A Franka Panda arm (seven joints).
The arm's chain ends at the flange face. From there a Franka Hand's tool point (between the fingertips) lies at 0.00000 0.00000 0.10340 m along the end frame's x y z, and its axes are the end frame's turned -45 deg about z.
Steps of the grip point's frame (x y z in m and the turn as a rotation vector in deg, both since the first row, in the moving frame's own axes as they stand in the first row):
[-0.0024 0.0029 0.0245 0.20 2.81 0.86]
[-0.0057 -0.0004 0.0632 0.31 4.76 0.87]
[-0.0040 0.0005 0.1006 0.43 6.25 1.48]
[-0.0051 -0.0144 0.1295 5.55 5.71 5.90]
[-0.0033 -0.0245 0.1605 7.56 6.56 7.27]
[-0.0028 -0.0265 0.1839 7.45 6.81 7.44]
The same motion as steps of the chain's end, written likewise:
[-0.0030 0.0076 0.0246 2.13 1.85 0.86]
[-0.0100 0.0102 0.0636 3.59 3.15 0.87]
[-0.0100 0.0116 0.1012 4.72 4.12 1.48]
[-0.0147 0.0077 0.1305 7.96 0.11 5.90]
[-0.0195 0.0030 0.1621 9.98 -0.71 7.27]
[-0.0211 0.0013 0.1855 10.08 -0.45 7.44]

